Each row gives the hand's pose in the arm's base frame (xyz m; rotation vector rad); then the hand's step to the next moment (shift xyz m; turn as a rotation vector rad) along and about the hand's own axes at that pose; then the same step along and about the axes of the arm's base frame.
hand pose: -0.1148 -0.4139 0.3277 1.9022 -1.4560 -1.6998
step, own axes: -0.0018 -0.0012 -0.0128 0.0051 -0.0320 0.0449
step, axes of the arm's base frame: 0.0117 -0.0036 0.0044 -0.0220 0.0315 -0.0398
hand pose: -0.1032 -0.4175 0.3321 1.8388 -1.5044 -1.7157
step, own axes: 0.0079 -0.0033 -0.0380 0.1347 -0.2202 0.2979
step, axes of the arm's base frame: 0.0318 -0.0221 0.0041 -0.1620 0.1361 -0.3326
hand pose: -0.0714 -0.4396 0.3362 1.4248 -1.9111 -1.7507
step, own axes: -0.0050 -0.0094 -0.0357 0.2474 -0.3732 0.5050
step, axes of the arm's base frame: 0.0318 -0.0188 0.0046 -0.2847 0.2169 -0.5722
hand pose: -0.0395 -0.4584 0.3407 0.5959 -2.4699 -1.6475
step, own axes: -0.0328 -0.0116 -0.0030 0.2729 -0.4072 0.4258
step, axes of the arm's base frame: 0.0340 0.0061 -0.0053 -0.2750 0.1276 -0.5742
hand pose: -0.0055 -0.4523 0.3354 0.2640 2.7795 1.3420
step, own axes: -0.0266 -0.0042 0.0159 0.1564 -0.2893 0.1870
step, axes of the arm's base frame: 0.0274 0.0052 -0.0141 -0.1716 -0.0051 -0.3371
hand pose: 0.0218 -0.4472 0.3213 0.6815 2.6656 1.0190
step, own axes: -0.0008 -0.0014 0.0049 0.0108 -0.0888 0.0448
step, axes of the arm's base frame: 0.0019 0.0015 -0.0045 -0.0246 -0.0270 -0.0931
